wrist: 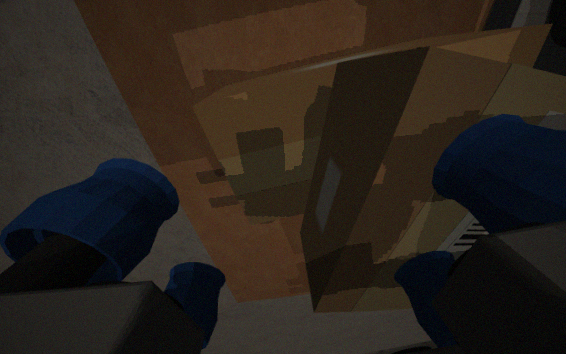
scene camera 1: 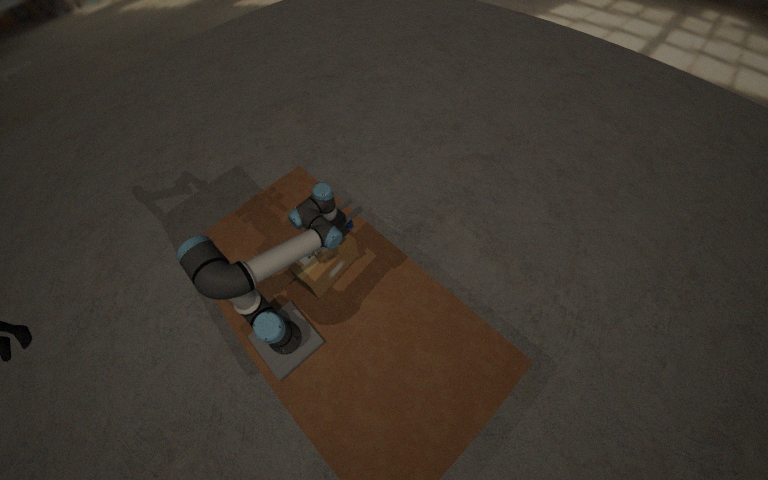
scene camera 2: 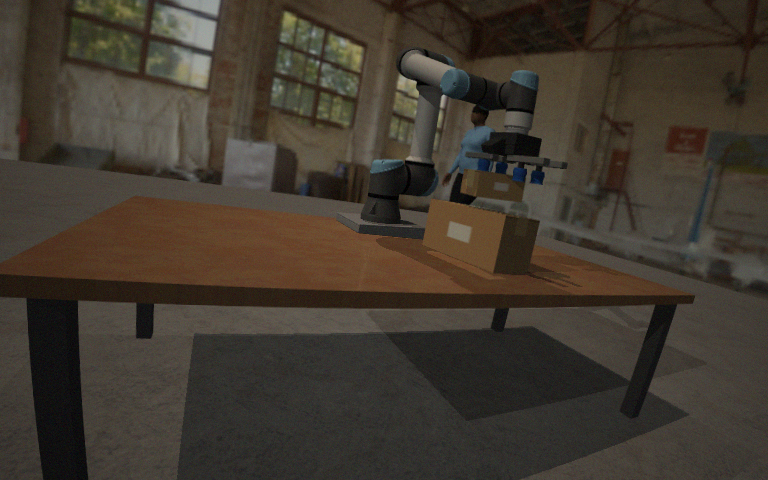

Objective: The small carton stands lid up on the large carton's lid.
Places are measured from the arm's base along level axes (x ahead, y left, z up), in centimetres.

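Pixels of known places: hand at its tool point: (wrist: 298,228) (scene camera 2: 508,179); arm's base at its link origin: (scene camera 1: 285,337) (scene camera 2: 380,220).
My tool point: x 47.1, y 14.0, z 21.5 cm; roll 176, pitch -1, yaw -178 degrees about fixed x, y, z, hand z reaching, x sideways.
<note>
Ahead of a thing's pixels: the offset from my tool point to its top centre. Level surfaces: height alone.
The small carton @[dx -7.2, dy +1.2, dz +2.1 cm] (scene camera 2: 493,185) (wrist: 359,140) hangs under my suction gripper (scene camera 2: 508,170) (scene camera 1: 349,224), whose blue cups sit on its lid. It is level and lid up, directly over the large carton @[dx -9.1, dy +0.8, dz -9.6 cm] (scene camera 2: 477,234) (scene camera 1: 334,271) (wrist: 264,102). Its underside is at, or a hair above, the large carton's lid; I cannot tell whether they touch. The large carton lies on the brown table @[dz -25.2 cm] (scene camera 2: 263,248) (scene camera 1: 406,357) with a white label on its near side. In the wrist view the small carton's dark side face fills the middle.
The arm's base plate (scene camera 2: 382,228) (scene camera 1: 287,354) stands on the table just left of the cartons. A person (scene camera 2: 473,143) stands behind the table, beyond the cartons. A dark mat (scene camera 2: 334,381) lies on the floor below the table's front edge.
</note>
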